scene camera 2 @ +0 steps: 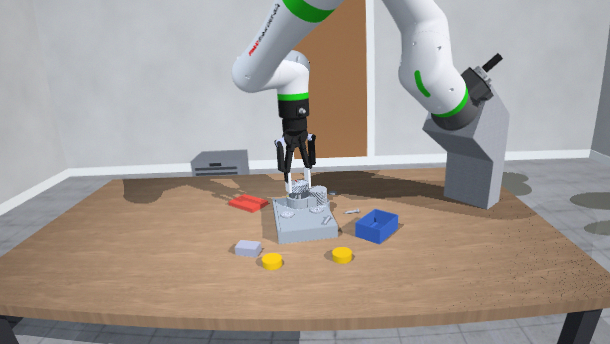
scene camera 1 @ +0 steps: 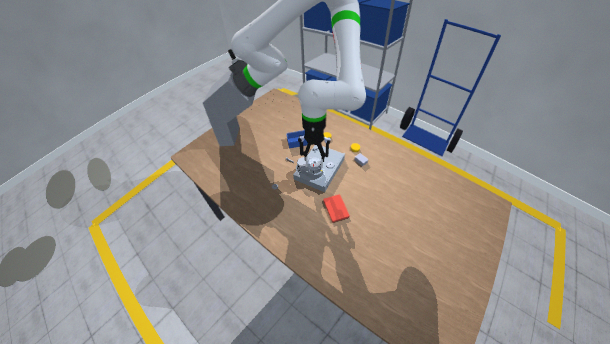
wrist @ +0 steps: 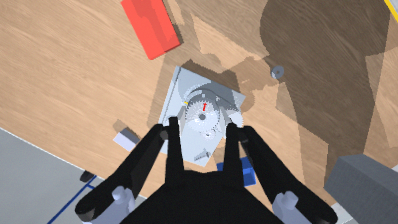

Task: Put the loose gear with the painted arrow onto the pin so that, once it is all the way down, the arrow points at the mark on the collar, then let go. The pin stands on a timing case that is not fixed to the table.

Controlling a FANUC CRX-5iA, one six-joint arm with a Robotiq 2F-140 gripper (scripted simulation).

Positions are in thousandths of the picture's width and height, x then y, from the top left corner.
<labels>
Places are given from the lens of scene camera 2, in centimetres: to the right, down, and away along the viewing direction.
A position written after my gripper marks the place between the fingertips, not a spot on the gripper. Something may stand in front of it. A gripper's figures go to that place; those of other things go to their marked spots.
my gripper (scene camera 2: 489, 551): -2, 6, 114
grey timing case (scene camera 2: 499, 658): 0, 16, 100
</labels>
